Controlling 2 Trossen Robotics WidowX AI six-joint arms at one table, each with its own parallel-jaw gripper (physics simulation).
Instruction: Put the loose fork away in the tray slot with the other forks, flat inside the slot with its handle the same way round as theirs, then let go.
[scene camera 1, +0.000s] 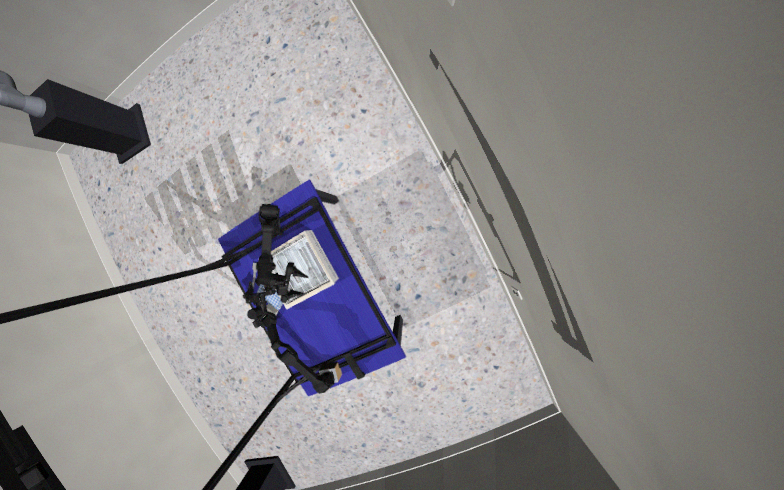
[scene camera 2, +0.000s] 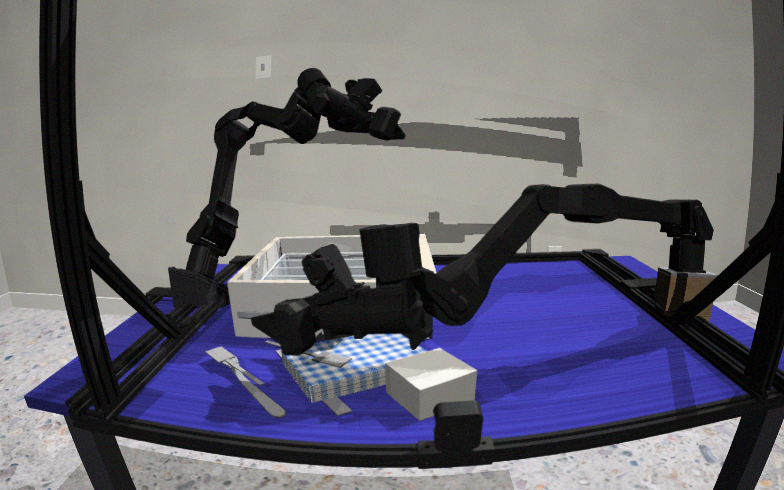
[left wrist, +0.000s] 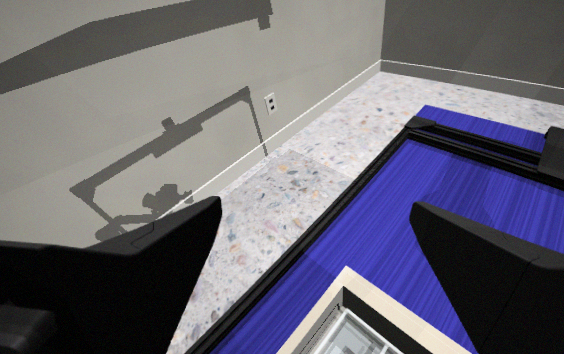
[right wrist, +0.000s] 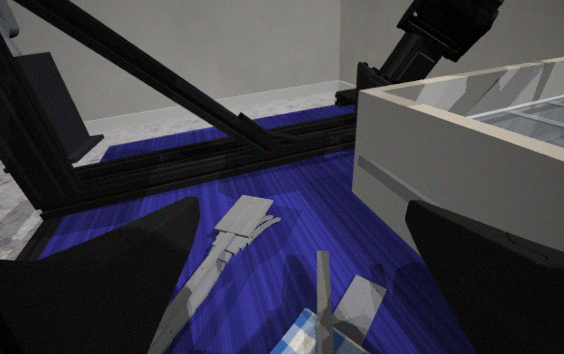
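Observation:
A fork (right wrist: 246, 243) lies on the blue table in the right wrist view, its curved tines close against a flat-ended utensil (right wrist: 243, 215) (scene camera 2: 259, 396). The fork is hard to tell apart in scene camera 2. The slotted tray (left wrist: 356, 320) sits inside a pale box (scene camera 1: 333, 276) (scene camera 2: 257, 306) (left wrist: 405, 320) (right wrist: 425, 150). Its forks and their handle direction cannot be made out. My left gripper (scene camera 2: 402, 134) (left wrist: 315, 208) is open and empty, high above the box. My right gripper (scene camera 2: 256, 319) (right wrist: 304, 208) is open and empty, in front of the box, above the table and near the cloth.
A folded blue-checked cloth (scene camera 2: 370, 352) (right wrist: 295, 340) lies in front of the box, with a utensil (scene camera 2: 332, 358) on it and another (scene camera 2: 336, 404) partly beneath it. A white block (scene camera 2: 433, 375) stands beside the cloth. Black frame rails and posts (scene camera 2: 63, 231) surround the table (scene camera 2: 549, 323).

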